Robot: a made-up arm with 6 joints. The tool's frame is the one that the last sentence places. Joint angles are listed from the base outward.
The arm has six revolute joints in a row. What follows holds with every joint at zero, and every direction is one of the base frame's. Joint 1 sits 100.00 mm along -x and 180.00 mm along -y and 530.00 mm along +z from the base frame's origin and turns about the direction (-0.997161, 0.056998, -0.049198), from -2.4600 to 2.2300 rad. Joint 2 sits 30.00 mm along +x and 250.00 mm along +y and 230.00 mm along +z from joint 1 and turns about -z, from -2.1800 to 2.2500 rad. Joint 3 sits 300.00 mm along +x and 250.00 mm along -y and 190.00 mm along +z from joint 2 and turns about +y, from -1.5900 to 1.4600 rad. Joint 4 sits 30.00 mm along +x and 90.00 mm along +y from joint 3 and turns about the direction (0.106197, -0.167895, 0.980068), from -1.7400 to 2.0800 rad. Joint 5 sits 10.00 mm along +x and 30.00 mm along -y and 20.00 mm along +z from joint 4 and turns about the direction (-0.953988, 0.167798, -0.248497), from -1.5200 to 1.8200 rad. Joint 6 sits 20.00 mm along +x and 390.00 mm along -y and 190.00 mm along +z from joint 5 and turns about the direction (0.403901, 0.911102, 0.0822), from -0.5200 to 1.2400 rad. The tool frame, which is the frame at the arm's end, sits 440.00 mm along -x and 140.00 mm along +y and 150.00 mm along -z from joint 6; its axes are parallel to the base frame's.
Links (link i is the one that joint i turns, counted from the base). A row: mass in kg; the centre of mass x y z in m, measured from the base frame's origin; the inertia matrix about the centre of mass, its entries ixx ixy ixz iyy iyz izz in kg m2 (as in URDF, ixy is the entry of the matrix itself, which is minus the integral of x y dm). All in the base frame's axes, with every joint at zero. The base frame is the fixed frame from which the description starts. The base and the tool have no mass.
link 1: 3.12; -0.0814 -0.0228 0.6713; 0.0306 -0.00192 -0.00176 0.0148 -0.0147 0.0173
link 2: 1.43; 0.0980 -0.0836 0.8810; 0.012 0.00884 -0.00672 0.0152 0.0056 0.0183
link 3: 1.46; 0.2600 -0.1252 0.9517; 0.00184 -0.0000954 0 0.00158 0 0.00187
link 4: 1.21; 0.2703 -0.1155 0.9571; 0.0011 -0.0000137 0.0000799 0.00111 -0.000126 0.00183
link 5: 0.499; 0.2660 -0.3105 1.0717; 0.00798 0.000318 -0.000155 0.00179 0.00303 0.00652
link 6: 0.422; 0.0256 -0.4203 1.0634; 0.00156 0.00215 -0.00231 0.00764 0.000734 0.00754
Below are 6 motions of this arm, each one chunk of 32 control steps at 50 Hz.
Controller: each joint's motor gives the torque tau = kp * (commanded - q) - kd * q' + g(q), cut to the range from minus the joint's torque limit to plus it. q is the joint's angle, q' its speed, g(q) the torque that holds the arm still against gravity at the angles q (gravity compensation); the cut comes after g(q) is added. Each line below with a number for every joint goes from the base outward.
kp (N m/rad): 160 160 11 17 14 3.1
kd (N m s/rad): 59 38 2.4 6.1 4.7 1.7
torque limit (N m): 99 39 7 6.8 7.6 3.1
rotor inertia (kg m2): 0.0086 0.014 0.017 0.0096 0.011 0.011
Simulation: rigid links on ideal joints. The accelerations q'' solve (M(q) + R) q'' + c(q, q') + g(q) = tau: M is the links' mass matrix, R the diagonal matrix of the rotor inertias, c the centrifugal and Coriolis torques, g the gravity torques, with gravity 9.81 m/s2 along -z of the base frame. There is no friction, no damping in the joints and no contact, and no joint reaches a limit. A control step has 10 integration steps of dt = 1/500 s. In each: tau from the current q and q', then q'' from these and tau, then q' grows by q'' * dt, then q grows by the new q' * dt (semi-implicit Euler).
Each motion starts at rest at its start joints. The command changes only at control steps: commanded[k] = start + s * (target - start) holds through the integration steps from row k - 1 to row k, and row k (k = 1, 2, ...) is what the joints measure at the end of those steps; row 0 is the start. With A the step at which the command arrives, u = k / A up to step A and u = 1 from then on. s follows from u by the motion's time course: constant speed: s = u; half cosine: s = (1 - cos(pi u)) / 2; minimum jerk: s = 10 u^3 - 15 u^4 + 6 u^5; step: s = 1 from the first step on.
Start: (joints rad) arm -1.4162 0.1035 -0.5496 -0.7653 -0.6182 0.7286
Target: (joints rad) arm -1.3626 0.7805 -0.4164 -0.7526 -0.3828 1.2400
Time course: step
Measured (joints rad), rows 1 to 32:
1: -1.4056 0.1302 -0.5478 -0.7492 -0.6238 0.7287
2: -1.3980 0.1735 -0.5498 -0.7329 -0.6241 0.7360
3: -1.3950 0.2192 -0.5509 -0.7248 -0.6211 0.7495
4: -1.3941 0.2643 -0.5499 -0.7209 -0.6150 0.7653
5: -1.3940 0.3073 -0.5465 -0.7194 -0.6068 0.7821
6: -1.3941 0.3476 -0.5412 -0.7195 -0.5972 0.7993
7: -1.3942 0.3848 -0.5342 -0.7205 -0.5866 0.8167
8: -1.3941 0.4190 -0.5262 -0.7222 -0.5754 0.8341
9: -1.3937 0.4505 -0.5175 -0.7243 -0.5640 0.8511
10: -1.3932 0.4793 -0.5085 -0.7266 -0.5526 0.8676
11: -1.3925 0.5056 -0.4994 -0.7290 -0.5413 0.8837
12: -1.3917 0.5296 -0.4905 -0.7315 -0.5303 0.8991
13: -1.3908 0.5516 -0.4819 -0.7339 -0.5197 0.9138
14: -1.3899 0.5717 -0.4738 -0.7363 -0.5095 0.9279
15: -1.3888 0.5900 -0.4661 -0.7385 -0.4997 0.9414
16: -1.3878 0.6067 -0.4591 -0.7406 -0.4906 0.9541
17: -1.3867 0.6219 -0.4525 -0.7426 -0.4819 0.9663
18: -1.3856 0.6358 -0.4466 -0.7444 -0.4738 0.9778
19: -1.3846 0.6485 -0.4413 -0.7461 -0.4662 0.9887
20: -1.3835 0.6601 -0.4365 -0.7476 -0.4592 0.9992
21: -1.3825 0.6706 -0.4322 -0.7490 -0.4526 1.0091
22: -1.3815 0.6802 -0.4284 -0.7502 -0.4466 1.0185
23: -1.3806 0.6890 -0.4251 -0.7513 -0.4410 1.0274
24: -1.3797 0.6970 -0.4223 -0.7523 -0.4359 1.0360
25: -1.3788 0.7043 -0.4198 -0.7531 -0.4312 1.0441
26: -1.3779 0.7110 -0.4177 -0.7539 -0.4269 1.0519
27: -1.3771 0.7171 -0.4159 -0.7545 -0.4230 1.0593
28: -1.3764 0.7226 -0.4145 -0.7551 -0.4194 1.0664
29: -1.3756 0.7277 -0.4133 -0.7555 -0.4161 1.0731
30: -1.3749 0.7323 -0.4123 -0.7559 -0.4131 1.0796
31: -1.3743 0.7365 -0.4115 -0.7562 -0.4104 1.0858
32: -1.3736 0.7403 -0.4109 -0.7565 -0.4079 1.0917

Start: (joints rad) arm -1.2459 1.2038 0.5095 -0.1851 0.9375 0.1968
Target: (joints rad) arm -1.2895 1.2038 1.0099 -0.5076 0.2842 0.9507
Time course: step
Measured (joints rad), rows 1 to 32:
1: -1.2455 1.2021 0.5196 -0.2034 0.9114 0.2052
2: -1.2456 1.2015 0.5398 -0.2202 0.8757 0.2241
3: -1.2465 1.2017 0.5658 -0.2357 0.8400 0.2452
4: -1.2479 1.2022 0.5953 -0.2500 0.8057 0.2668
5: -1.2496 1.2027 0.6264 -0.2635 0.7735 0.2889
6: -1.2515 1.2031 0.6578 -0.2763 0.7434 0.3114
7: -1.2536 1.2034 0.6888 -0.2883 0.7154 0.3341
8: -1.2556 1.2037 0.7187 -0.2997 0.6894 0.3570
9: -1.2577 1.2038 0.7471 -0.3106 0.6653 0.3798
10: -1.2597 1.2039 0.7739 -0.3210 0.6428 0.4025
11: -1.2617 1.2040 0.7989 -0.3308 0.6219 0.4248
12: -1.2636 1.2040 0.8220 -0.3402 0.6024 0.4467
13: -1.2653 1.2040 0.8432 -0.3491 0.5842 0.4680
14: -1.2670 1.2040 0.8626 -0.3576 0.5672 0.4886
15: -1.2686 1.2040 0.8803 -0.3657 0.5513 0.5086
16: -1.2701 1.2040 0.8964 -0.3733 0.5363 0.5278
17: -1.2715 1.2039 0.9109 -0.3805 0.5222 0.5463
18: -1.2728 1.2039 0.9239 -0.3874 0.5090 0.5640
19: -1.2740 1.2039 0.9355 -0.3939 0.4966 0.5810
20: -1.2752 1.2038 0.9459 -0.4000 0.4848 0.5972
21: -1.2762 1.2038 0.9552 -0.4059 0.4737 0.6126
22: -1.2772 1.2038 0.9634 -0.4114 0.4632 0.6274
23: -1.2781 1.2038 0.9706 -0.4165 0.4533 0.6414
24: -1.2789 1.2037 0.9769 -0.4215 0.4440 0.6548
25: -1.2797 1.2037 0.9825 -0.4261 0.4351 0.6675
26: -1.2804 1.2037 0.9873 -0.4305 0.4267 0.6796
27: -1.2811 1.2037 0.9915 -0.4346 0.4187 0.6911
28: -1.2817 1.2037 0.9951 -0.4386 0.4112 0.7021
29: -1.2823 1.2038 0.9982 -0.4423 0.4041 0.7125
30: -1.2828 1.2038 1.0008 -0.4458 0.3973 0.7224
31: -1.2833 1.2038 1.0030 -0.4491 0.3909 0.7319
32: -1.2837 1.2038 1.0049 -0.4522 0.3849 0.7409

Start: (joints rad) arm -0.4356 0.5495 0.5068 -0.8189 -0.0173 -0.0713
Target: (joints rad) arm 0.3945 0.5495 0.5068 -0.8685 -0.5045 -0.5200
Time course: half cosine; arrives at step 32
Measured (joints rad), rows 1 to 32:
1: -0.4355 0.5495 0.5069 -0.8189 -0.0174 -0.0713
2: -0.4353 0.5496 0.5071 -0.8187 -0.0176 -0.0714
3: -0.4347 0.5497 0.5077 -0.8184 -0.0181 -0.0715
4: -0.4336 0.5498 0.5086 -0.8179 -0.0189 -0.0717
5: -0.4317 0.5500 0.5099 -0.8173 -0.0203 -0.0721
6: -0.4290 0.5502 0.5115 -0.8166 -0.0222 -0.0728
7: -0.4253 0.5504 0.5134 -0.8158 -0.0248 -0.0737
8: -0.4205 0.5507 0.5155 -0.8149 -0.0280 -0.0749
9: -0.4144 0.5509 0.5178 -0.8141 -0.0320 -0.0764
10: -0.4070 0.5512 0.5203 -0.8133 -0.0368 -0.0784
11: -0.3982 0.5514 0.5228 -0.8125 -0.0425 -0.0808
12: -0.3879 0.5517 0.5252 -0.8119 -0.0489 -0.0837
13: -0.3762 0.5519 0.5277 -0.8114 -0.0563 -0.0870
14: -0.3630 0.5521 0.5299 -0.8111 -0.0645 -0.0909
15: -0.3484 0.5523 0.5321 -0.8109 -0.0735 -0.0953
16: -0.3323 0.5525 0.5339 -0.8110 -0.0833 -0.1002
17: -0.3149 0.5526 0.5356 -0.8113 -0.0940 -0.1056
18: -0.2962 0.5528 0.5369 -0.8119 -0.1053 -0.1116
19: -0.2763 0.5528 0.5379 -0.8128 -0.1173 -0.1180
20: -0.2552 0.5529 0.5386 -0.8139 -0.1298 -0.1249
21: -0.2333 0.5529 0.5389 -0.8153 -0.1429 -0.1323
22: -0.2105 0.5529 0.5389 -0.8170 -0.1565 -0.1401
23: -0.1870 0.5529 0.5385 -0.8189 -0.1703 -0.1483
24: -0.1630 0.5528 0.5378 -0.8211 -0.1845 -0.1568
25: -0.1387 0.5527 0.5368 -0.8236 -0.1988 -0.1657
26: -0.1142 0.5525 0.5354 -0.8263 -0.2131 -0.1748
27: -0.0898 0.5524 0.5337 -0.8292 -0.2275 -0.1842
28: -0.0655 0.5522 0.5318 -0.8322 -0.2416 -0.1937
29: -0.0416 0.5519 0.5297 -0.8354 -0.2556 -0.2033
30: -0.0183 0.5517 0.5273 -0.8387 -0.2692 -0.2130
31: 0.0042 0.5514 0.5247 -0.8420 -0.2823 -0.2227
32: 0.0258 0.5511 0.5219 -0.8454 -0.2949 -0.2324

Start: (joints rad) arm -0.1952 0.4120 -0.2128 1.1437 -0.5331 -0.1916
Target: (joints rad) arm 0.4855 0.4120 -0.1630 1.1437 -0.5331 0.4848
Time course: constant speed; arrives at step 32
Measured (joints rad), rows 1 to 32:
1: -0.1946 0.4122 -0.2125 1.1437 -0.5333 -0.1915
2: -0.1931 0.4126 -0.2117 1.1435 -0.5335 -0.1909
3: -0.1905 0.4131 -0.2104 1.1431 -0.5339 -0.1897
4: -0.1870 0.4135 -0.2088 1.1426 -0.5342 -0.1879
5: -0.1826 0.4140 -0.2071 1.1421 -0.5346 -0.1853
6: -0.1772 0.4144 -0.2052 1.1416 -0.5349 -0.1821
7: -0.1710 0.4147 -0.2033 1.1411 -0.5353 -0.1782
8: -0.1639 0.4150 -0.2014 1.1406 -0.5356 -0.1736
9: -0.1561 0.4153 -0.1996 1.1402 -0.5359 -0.1684
10: -0.1475 0.4155 -0.1978 1.1398 -0.5362 -0.1626
11: -0.1382 0.4157 -0.1962 1.1394 -0.5365 -0.1562
12: -0.1282 0.4158 -0.1946 1.1391 -0.5367 -0.1493
13: -0.1177 0.4159 -0.1931 1.1389 -0.5369 -0.1418
14: -0.1065 0.4160 -0.1918 1.1387 -0.5370 -0.1338
15: -0.0947 0.4160 -0.1905 1.1385 -0.5371 -0.1252
16: -0.0825 0.4160 -0.1893 1.1383 -0.5372 -0.1162
17: -0.0697 0.4160 -0.1881 1.1382 -0.5373 -0.1066
18: -0.0565 0.4160 -0.1870 1.1381 -0.5373 -0.0966
19: -0.0428 0.4160 -0.1860 1.1380 -0.5372 -0.0862
20: -0.0287 0.4160 -0.1850 1.1379 -0.5372 -0.0753
21: -0.0142 0.4160 -0.1841 1.1379 -0.5371 -0.0640
22: 0.0007 0.4159 -0.1832 1.1379 -0.5370 -0.0523
23: 0.0159 0.4159 -0.1823 1.1378 -0.5369 -0.0402
24: 0.0315 0.4158 -0.1814 1.1378 -0.5367 -0.0277
25: 0.0473 0.4157 -0.1806 1.1378 -0.5366 -0.0148
26: 0.0635 0.4157 -0.1797 1.1378 -0.5364 -0.0016
27: 0.0800 0.4156 -0.1789 1.1378 -0.5362 0.0119
28: 0.0967 0.4156 -0.1780 1.1378 -0.5360 0.0257
29: 0.1137 0.4155 -0.1771 1.1378 -0.5358 0.0399
30: 0.1309 0.4154 -0.1763 1.1378 -0.5356 0.0543
31: 0.1483 0.4154 -0.1754 1.1378 -0.5353 0.0690
32: 0.1660 0.4153 -0.1745 1.1378 -0.5351 0.0840

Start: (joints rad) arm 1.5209 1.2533 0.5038 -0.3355 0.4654 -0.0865
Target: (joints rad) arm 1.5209 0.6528 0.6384 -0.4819 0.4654 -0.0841
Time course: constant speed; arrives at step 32
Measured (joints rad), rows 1 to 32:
1: 1.5210 1.2525 0.5038 -0.3357 0.4648 -0.0865
2: 1.5211 1.2505 0.5036 -0.3362 0.4638 -0.0867
3: 1.5213 1.2471 0.5034 -0.3368 0.4627 -0.0871
4: 1.5215 1.2425 0.5032 -0.3377 0.4616 -0.0878
5: 1.5217 1.2367 0.5031 -0.3387 0.4604 -0.0887
6: 1.5218 1.2297 0.5034 -0.3400 0.4594 -0.0897
7: 1.5220 1.2218 0.5039 -0.3414 0.4585 -0.0907
8: 1.5221 1.2129 0.5048 -0.3429 0.4576 -0.0917
9: 1.5222 1.2032 0.5060 -0.3447 0.4569 -0.0927
10: 1.5222 1.1926 0.5077 -0.3465 0.4562 -0.0936
11: 1.5223 1.1814 0.5097 -0.3485 0.4557 -0.0945
12: 1.5223 1.1695 0.5120 -0.3506 0.4552 -0.0953
13: 1.5222 1.1570 0.5147 -0.3528 0.4549 -0.0960
14: 1.5222 1.1439 0.5176 -0.3552 0.4546 -0.0966
15: 1.5221 1.1304 0.5209 -0.3576 0.4544 -0.0971
16: 1.5220 1.1163 0.5243 -0.3602 0.4543 -0.0976
17: 1.5218 1.1019 0.5280 -0.3628 0.4543 -0.0980
18: 1.5217 1.0871 0.5319 -0.3656 0.4543 -0.0983
19: 1.5215 1.0719 0.5359 -0.3684 0.4543 -0.0985
20: 1.5214 1.0565 0.5401 -0.3713 0.4544 -0.0987
21: 1.5212 1.0407 0.5444 -0.3743 0.4545 -0.0988
22: 1.5210 1.0246 0.5487 -0.3774 0.4547 -0.0989
23: 1.5208 1.0084 0.5532 -0.3806 0.4549 -0.0989
24: 1.5207 0.9919 0.5577 -0.3838 0.4551 -0.0989
25: 1.5205 0.9752 0.5623 -0.3871 0.4553 -0.0989
26: 1.5203 0.9583 0.5669 -0.3904 0.4556 -0.0988
27: 1.5201 0.9413 0.5715 -0.3939 0.4558 -0.0987
28: 1.5199 0.9241 0.5761 -0.3973 0.4561 -0.0985
29: 1.5197 0.9067 0.5808 -0.4009 0.4564 -0.0984
30: 1.5196 0.8893 0.5855 -0.4045 0.4567 -0.0982
31: 1.5194 0.8717 0.5901 -0.4081 0.4570 -0.0980
32: 1.5192 0.8540 0.5948 -0.4118 0.4572 -0.0978

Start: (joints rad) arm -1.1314 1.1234 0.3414 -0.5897 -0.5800 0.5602
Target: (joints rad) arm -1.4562 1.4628 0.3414 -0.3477 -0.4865 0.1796
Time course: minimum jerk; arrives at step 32
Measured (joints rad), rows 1 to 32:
1: -1.1314 1.1234 0.3414 -0.5897 -0.5800 0.5602
2: -1.1314 1.1234 0.3414 -0.5897 -0.5800 0.5602
3: -1.1315 1.1236 0.3414 -0.5896 -0.5799 0.5601
4: -1.1317 1.1239 0.3414 -0.5895 -0.5798 0.5598
5: -1.1320 1.1245 0.3414 -0.5893 -0.5796 0.5594
6: -1.1327 1.1255 0.3413 -0.5888 -0.5792 0.5588
7: -1.1336 1.1270 0.3413 -0.5882 -0.5787 0.5577
8: -1.1350 1.1292 0.3413 -0.5873 -0.5780 0.5563
9: -1.1368 1.1321 0.3413 -0.5860 -0.5771 0.5544
10: -1.1392 1.1359 0.3412 -0.5844 -0.5759 0.5521
11: -1.1423 1.1406 0.3412 -0.5823 -0.5746 0.5491
12: -1.1460 1.1463 0.3411 -0.5797 -0.5730 0.5456
13: -1.1504 1.1530 0.3411 -0.5766 -0.5713 0.5414
14: -1.1555 1.1606 0.3410 -0.5730 -0.5693 0.5367
15: -1.1613 1.1693 0.3410 -0.5688 -0.5671 0.5313
16: -1.1679 1.1789 0.3409 -0.5641 -0.5647 0.5254
17: -1.1751 1.1894 0.3409 -0.5588 -0.5621 0.5188
18: -1.1830 1.2006 0.3408 -0.5531 -0.5595 0.5118
19: -1.1915 1.2126 0.3407 -0.5468 -0.5567 0.5043
20: -1.2005 1.2251 0.3407 -0.5401 -0.5538 0.4964
21: -1.2100 1.2380 0.3407 -0.5331 -0.5509 0.4881
22: -1.2198 1.2513 0.3407 -0.5257 -0.5479 0.4795
23: -1.2298 1.2646 0.3407 -0.5181 -0.5449 0.4707
24: -1.2400 1.2779 0.3407 -0.5104 -0.5420 0.4618
25: -1.2502 1.2911 0.3407 -0.5025 -0.5391 0.4528
26: -1.2604 1.3039 0.3408 -0.4947 -0.5363 0.4439
27: -1.2704 1.3162 0.3409 -0.4870 -0.5337 0.4350
28: -1.2801 1.3280 0.3410 -0.4795 -0.5311 0.4263
29: -1.2895 1.3391 0.3412 -0.4721 -0.5287 0.4178
30: -1.2986 1.3494 0.3413 -0.4651 -0.5264 0.4095
31: -1.3072 1.3590 0.3414 -0.4584 -0.5242 0.4015
32: -1.3153 1.3677 0.3416 -0.4520 -0.5222 0.3938

